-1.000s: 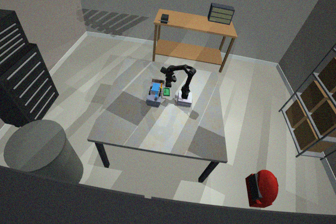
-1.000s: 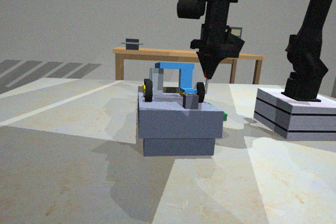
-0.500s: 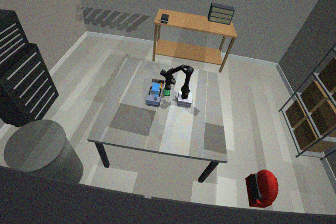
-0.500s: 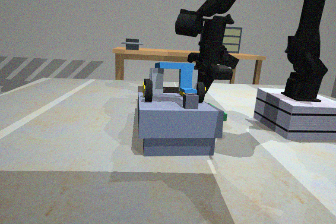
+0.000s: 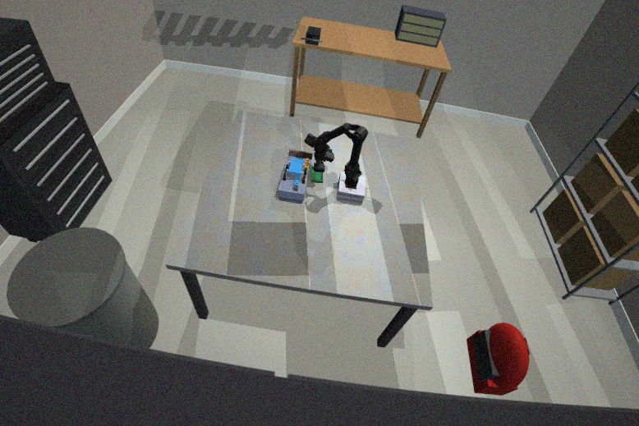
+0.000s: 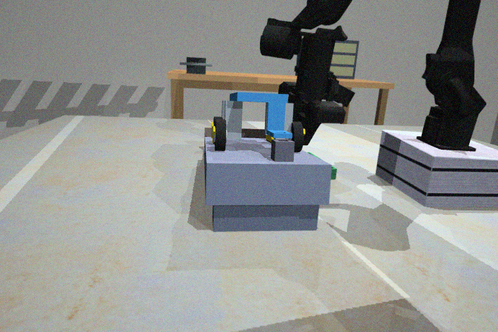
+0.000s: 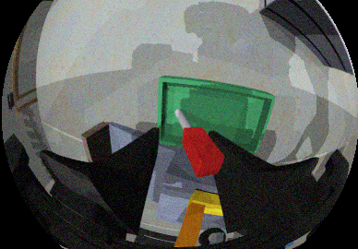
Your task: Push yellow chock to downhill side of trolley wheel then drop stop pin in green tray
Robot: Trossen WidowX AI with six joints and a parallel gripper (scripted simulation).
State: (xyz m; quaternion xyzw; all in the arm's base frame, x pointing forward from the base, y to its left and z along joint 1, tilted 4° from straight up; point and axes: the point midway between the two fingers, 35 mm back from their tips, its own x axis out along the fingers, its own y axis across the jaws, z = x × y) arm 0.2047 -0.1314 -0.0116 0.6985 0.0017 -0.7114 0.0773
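Right now my gripper tip is 30 mm to the right of the green tray and 60 mm above it. From my gripper tip the other things lie so: yellow chock: 70 mm ahead, 50 mm to the left, 30 mm above; then trolley: 120 mm ahead, 130 mm to the left, 60 mm above; then red-headed stop pin: 10 mm below.
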